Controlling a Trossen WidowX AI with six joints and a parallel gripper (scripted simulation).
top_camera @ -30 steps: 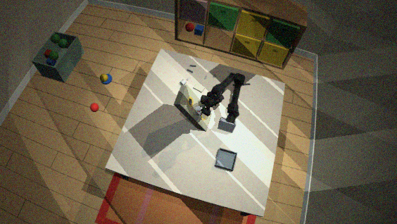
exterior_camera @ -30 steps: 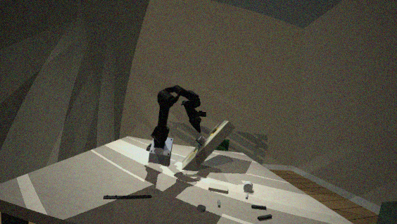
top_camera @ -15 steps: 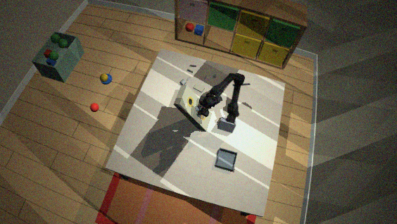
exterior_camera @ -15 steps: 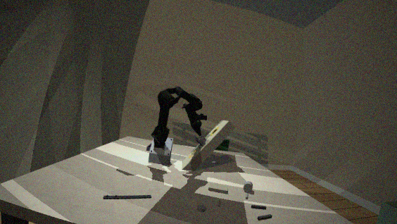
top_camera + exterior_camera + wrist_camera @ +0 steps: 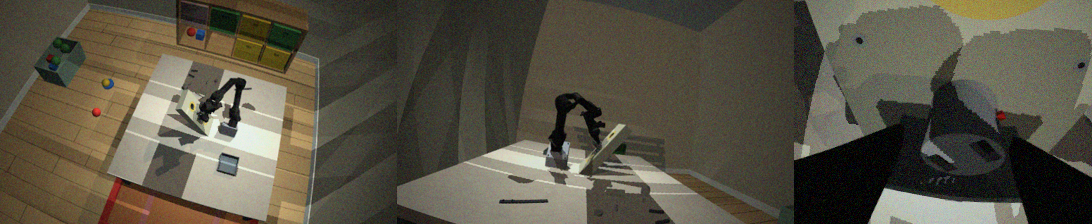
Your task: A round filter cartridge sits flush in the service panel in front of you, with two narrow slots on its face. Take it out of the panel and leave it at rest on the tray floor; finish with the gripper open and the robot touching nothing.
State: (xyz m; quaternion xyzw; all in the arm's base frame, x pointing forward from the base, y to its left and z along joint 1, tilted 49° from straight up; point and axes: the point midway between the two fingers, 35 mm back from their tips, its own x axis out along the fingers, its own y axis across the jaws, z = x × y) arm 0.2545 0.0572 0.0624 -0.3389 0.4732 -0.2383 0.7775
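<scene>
My gripper tip is now right at the round filter cartridge. From my gripper tip the other things lie so: service panel: 5 cm ahead, 2 cm below; square grey tray: 30 cm behind, 29 cm to the left, 18 cm below.
</scene>
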